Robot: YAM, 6 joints.
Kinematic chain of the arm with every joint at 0, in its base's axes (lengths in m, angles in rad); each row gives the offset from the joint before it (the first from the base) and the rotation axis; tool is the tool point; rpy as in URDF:
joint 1: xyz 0 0 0.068 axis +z
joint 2: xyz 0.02 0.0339 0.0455 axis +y
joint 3: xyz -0.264 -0.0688 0 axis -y
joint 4: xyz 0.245 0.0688 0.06 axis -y
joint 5: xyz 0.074 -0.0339 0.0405 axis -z
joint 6: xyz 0.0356 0 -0.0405 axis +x
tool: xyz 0 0 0 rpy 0 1.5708 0
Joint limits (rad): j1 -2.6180..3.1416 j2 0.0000..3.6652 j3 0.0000..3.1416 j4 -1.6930..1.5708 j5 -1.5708..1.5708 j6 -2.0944..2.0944
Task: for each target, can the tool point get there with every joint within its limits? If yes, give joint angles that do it. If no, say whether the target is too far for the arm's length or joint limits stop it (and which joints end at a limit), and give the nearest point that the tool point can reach.
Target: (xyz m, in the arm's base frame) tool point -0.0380 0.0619 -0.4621
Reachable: no: joint limits stop it (at a limit: joint 2) | nearest point -0.0603 0.0982 -0.3548 | short by 0.115 m
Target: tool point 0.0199 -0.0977 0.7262
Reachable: yes | joints -1.1733 1.6295 2.8393 0.0486 0.5785 1.4943
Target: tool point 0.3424 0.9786 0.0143
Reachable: no: too far | nearest point 0.2123 0.6068 0.0527 | short by 0.396 m
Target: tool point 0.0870 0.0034 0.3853
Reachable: yes | joints -0.3204 0.5114 0.5270 1.0105 -1.0368 -0.9812
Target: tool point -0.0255 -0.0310 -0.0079
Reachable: yes | joints 1.7427 3.1235 0.2712 -0.3029 -1.0261 -1.7240
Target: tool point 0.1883 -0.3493 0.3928
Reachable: yes | joints -1.0775 1.7298 1.7908 -0.5995 -0.0129 1.0812
